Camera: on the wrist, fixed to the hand. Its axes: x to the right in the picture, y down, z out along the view.
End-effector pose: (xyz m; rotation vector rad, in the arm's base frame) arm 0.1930 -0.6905 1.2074 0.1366 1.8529 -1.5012
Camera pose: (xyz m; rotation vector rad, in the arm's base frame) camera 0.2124 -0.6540 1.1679 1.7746 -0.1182 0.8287
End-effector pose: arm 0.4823 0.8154 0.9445 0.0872 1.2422 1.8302
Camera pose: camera 0.4406 0.7928 0.9763 -1.0533 -0.0010 -0.9574
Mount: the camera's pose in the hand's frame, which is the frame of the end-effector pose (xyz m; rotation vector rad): -0.0035 0.0529 -0.0213 0.0716 0.1203 3.1321
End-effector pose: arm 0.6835 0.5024 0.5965 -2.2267 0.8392 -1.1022
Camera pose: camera 0.6484 0.4655 0.5706 0.8241 2.0649 0.5444
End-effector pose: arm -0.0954 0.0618 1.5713 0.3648 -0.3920 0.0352
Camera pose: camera -0.0963 0.1189 1.5697 0.5352 0.4469 -3.0407
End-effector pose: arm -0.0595 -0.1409 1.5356 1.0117 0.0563 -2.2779
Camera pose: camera -0.0138 -0.1751 1.5340 0.1326 -0.8232 0.6930
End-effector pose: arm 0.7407 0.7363 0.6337 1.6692 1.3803 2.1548
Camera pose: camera 0.7477 0.6907 0.6674 -0.9381 1.1569 -0.1231
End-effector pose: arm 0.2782 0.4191 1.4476 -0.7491 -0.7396 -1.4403
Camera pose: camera 0.3310 0.4036 1.4322 -0.6474 0.7616 1.4089
